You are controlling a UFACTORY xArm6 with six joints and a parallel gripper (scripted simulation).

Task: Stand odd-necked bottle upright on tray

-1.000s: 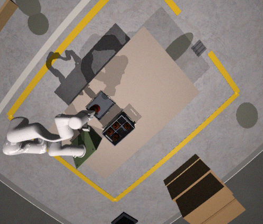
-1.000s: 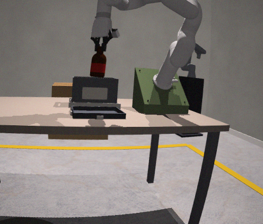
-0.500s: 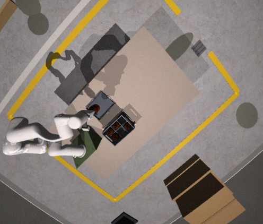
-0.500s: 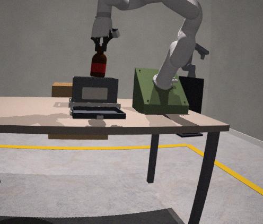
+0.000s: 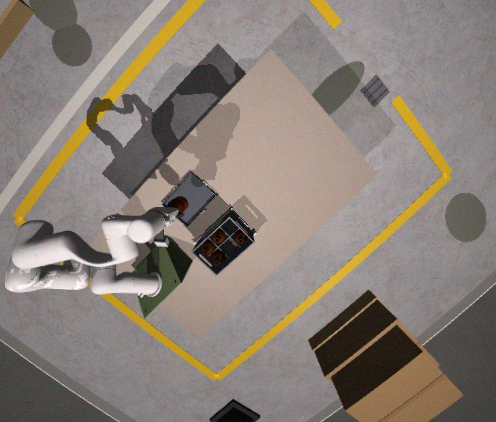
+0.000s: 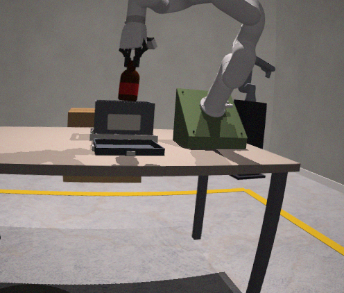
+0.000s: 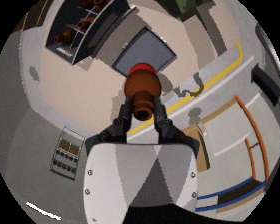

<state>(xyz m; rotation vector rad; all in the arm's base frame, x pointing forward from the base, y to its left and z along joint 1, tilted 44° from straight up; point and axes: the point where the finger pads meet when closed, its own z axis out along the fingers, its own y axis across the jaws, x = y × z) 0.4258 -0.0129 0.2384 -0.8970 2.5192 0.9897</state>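
The flat dark tray is 33 cm below my hand. Round my hand: glass bottle 33 cm to the right, 25 cm below, 12 cm behind; dark crate 29 cm to the right, 25 cm below, 3 cm behind.
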